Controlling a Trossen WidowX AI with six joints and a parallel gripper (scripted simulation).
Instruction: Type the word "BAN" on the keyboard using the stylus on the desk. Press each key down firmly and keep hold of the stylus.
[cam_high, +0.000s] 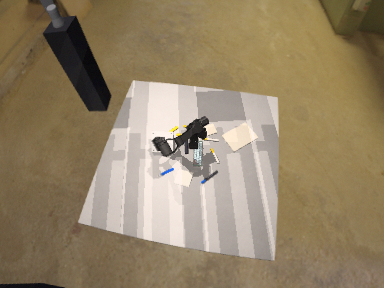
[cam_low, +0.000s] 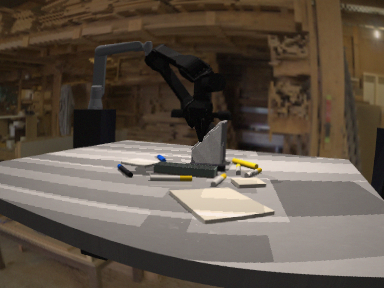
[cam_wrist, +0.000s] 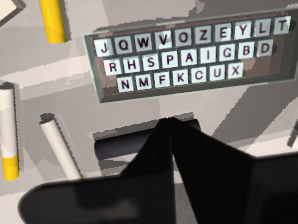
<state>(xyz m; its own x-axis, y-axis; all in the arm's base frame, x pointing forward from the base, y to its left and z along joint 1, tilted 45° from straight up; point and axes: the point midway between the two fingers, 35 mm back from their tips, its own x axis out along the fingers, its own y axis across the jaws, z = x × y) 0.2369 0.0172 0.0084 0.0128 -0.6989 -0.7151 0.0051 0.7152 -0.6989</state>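
Now: the blue stylus 21 cm behind my gripper tip, 20 cm to the right of it and 9 cm below it. Also, from my gripper tip: beige pad 33 cm ahead, 11 cm to the left, 10 cm below; then white note 7 cm behind, 23 cm to the right, 10 cm below; then blue-tipped black pen 9 cm ahead, 23 cm to the right, 9 cm below.
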